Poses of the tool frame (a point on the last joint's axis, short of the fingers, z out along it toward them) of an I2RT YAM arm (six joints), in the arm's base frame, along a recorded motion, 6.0 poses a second.
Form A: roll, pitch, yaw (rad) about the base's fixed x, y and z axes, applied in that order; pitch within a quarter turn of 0, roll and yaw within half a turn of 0; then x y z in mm.
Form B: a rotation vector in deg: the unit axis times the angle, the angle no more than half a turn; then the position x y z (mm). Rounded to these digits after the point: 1 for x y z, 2 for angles.
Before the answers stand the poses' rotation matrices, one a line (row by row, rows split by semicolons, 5 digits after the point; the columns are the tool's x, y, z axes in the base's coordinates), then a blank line. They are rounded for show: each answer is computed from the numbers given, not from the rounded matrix.
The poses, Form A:
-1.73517 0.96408 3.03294 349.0 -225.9 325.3
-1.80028 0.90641 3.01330 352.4 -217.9 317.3
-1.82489 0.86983 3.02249 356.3 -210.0 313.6
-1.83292 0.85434 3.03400 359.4 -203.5 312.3
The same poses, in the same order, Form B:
-0.56681 0.82342 0.02666; 0.06183 0.07479 -0.99528; -0.82152 -0.56249 -0.09330
-0.61151 0.78946 0.05303; 0.07889 0.12752 -0.98869; -0.78730 -0.60041 -0.14026
-0.64039 0.76431 0.07573; 0.07663 0.16170 -0.98386; -0.76422 -0.62425 -0.16212
-0.65292 0.75199 0.09057; 0.07052 0.17942 -0.98124; -0.75414 -0.63428 -0.17018

50.56 99.08 -88.96 349.0 -225.9 325.3
48.01 103.91 -87.87 352.4 -217.9 317.3
45.64 106.60 -87.27 356.3 -210.0 313.6
44.23 107.69 -86.88 359.4 -203.5 312.3

